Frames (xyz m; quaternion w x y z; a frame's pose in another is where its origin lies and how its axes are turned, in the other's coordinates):
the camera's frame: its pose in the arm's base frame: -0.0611 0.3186 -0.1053 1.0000 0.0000 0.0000 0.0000
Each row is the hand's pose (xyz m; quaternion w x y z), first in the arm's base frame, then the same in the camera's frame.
Working: the arm's base frame: its pose in the camera's frame: 0.0611 -0.3186 0.1053 1.0000 0.0000 0.0000 0.0000

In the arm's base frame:
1: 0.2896 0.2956 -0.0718 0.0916 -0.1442 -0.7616 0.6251
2: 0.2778 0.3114 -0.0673 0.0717 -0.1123 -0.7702 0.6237
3: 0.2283 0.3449 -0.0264 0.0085 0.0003 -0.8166 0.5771
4: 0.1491 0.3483 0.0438 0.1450 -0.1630 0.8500 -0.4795
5: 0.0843 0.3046 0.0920 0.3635 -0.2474 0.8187 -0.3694
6: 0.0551 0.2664 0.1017 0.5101 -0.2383 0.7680 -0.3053
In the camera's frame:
1: 0.3507 -0.0230 0.0335 0.0916 -0.1442 -0.7616 0.6251
2: 0.3389 -0.0072 0.0380 0.0717 -0.1123 -0.7702 0.6237
3: 0.2894 0.0263 0.0789 0.0085 0.0003 -0.8166 0.5771
4: 0.2102 0.0297 0.1491 0.1450 -0.1630 0.8500 -0.4795
5: 0.1454 -0.0140 0.1973 0.3635 -0.2474 0.8187 -0.3694
6: 0.1162 -0.0522 0.2070 0.5101 -0.2383 0.7680 -0.3053

